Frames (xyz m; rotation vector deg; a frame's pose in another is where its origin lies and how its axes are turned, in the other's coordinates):
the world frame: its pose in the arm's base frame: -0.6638 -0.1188 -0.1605 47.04 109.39 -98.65
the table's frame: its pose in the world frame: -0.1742 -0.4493 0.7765 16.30 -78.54 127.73
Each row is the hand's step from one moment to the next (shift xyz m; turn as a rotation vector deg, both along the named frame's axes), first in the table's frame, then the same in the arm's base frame.
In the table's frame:
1: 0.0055 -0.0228 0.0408 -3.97 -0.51 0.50
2: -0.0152 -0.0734 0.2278 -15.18 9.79 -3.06
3: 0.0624 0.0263 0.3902 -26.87 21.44 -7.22
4: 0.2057 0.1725 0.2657 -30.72 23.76 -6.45
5: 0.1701 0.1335 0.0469 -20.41 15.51 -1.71
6: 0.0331 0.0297 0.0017 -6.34 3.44 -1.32
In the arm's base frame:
1: -0.0230 -0.0395 0.0112 -3.56 1.47 -1.21
2: -0.1555 -0.1601 0.0878 -8.66 16.13 0.59
3: -0.1683 -0.2175 0.2850 -13.56 32.28 2.84
4: 0.0438 -0.1287 0.3524 -16.67 35.46 3.85
5: 0.1333 -0.0228 0.1751 -12.60 22.03 4.00
6: 0.0308 0.0019 0.0320 -3.71 6.32 -0.24

